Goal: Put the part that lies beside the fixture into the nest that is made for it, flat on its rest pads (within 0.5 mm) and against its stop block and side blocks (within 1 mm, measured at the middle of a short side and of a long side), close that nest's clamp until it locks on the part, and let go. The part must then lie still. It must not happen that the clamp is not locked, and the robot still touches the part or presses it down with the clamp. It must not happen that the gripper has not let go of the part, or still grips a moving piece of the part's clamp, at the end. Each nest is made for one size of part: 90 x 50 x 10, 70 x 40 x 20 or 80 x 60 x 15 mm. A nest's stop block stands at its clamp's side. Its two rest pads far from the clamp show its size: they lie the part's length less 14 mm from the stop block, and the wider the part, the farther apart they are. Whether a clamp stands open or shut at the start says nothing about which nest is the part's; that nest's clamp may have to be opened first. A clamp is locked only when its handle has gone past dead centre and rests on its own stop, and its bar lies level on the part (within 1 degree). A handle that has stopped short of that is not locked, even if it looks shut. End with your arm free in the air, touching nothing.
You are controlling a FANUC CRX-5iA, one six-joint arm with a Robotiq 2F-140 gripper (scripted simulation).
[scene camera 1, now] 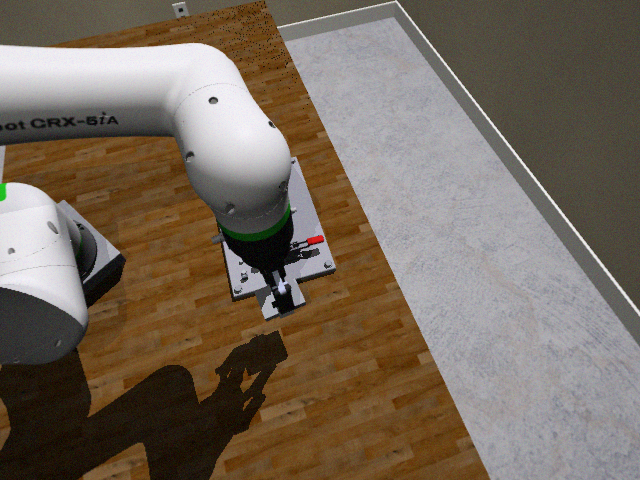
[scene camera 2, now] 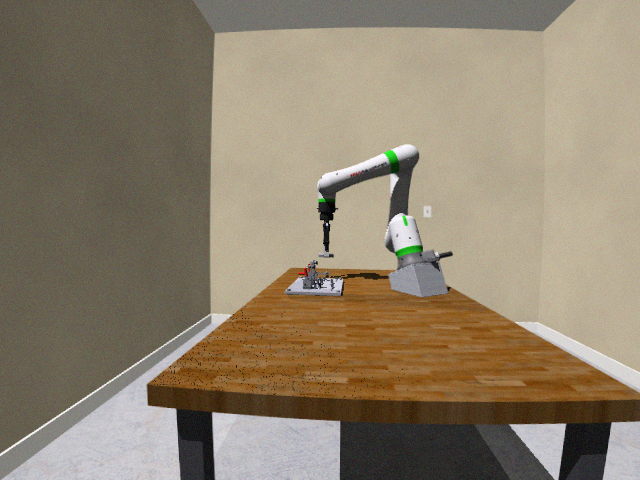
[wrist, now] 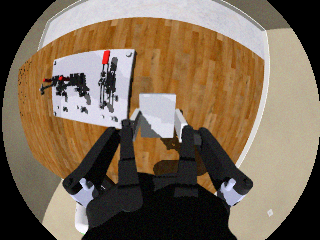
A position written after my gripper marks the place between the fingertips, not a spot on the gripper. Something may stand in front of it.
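Note:
My gripper point(scene camera 1: 280, 298) is visible to me, and it appears in the wrist view point(wrist: 157, 115) too. I can see a part point(scene camera 1: 264, 295), which is also there in the wrist view point(wrist: 157, 110). A fixture plate point(wrist: 90, 63) is in sight as well.

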